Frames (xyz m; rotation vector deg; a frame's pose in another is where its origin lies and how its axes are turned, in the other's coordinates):
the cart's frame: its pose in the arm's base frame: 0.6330 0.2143 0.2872 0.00 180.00 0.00
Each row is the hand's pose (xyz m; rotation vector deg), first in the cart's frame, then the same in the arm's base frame.
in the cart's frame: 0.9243 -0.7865 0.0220 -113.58 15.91 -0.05
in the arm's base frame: -0.2913 -0.5722 0.2652 0.06 -90.51 -139.85
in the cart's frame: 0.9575 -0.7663 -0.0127 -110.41 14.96 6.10
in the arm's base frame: -0.3245 -0.5520 0.2999 -7.61 -94.62 -137.72
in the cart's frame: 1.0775 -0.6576 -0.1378 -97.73 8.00 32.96
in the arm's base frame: -0.4445 -0.4433 0.4250 -43.36 -107.39 -128.57
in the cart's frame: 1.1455 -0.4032 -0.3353 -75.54 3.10 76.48
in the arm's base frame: -0.5125 -0.1889 0.6225 -101.76 -104.84 -100.51
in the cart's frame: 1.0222 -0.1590 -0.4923 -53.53 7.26 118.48
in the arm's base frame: -0.3892 0.0553 0.7795 -143.96 -73.42 -65.04
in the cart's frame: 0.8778 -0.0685 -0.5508 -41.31 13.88 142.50
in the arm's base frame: -0.2448 0.1458 0.8380 -157.02 -45.51 -45.52
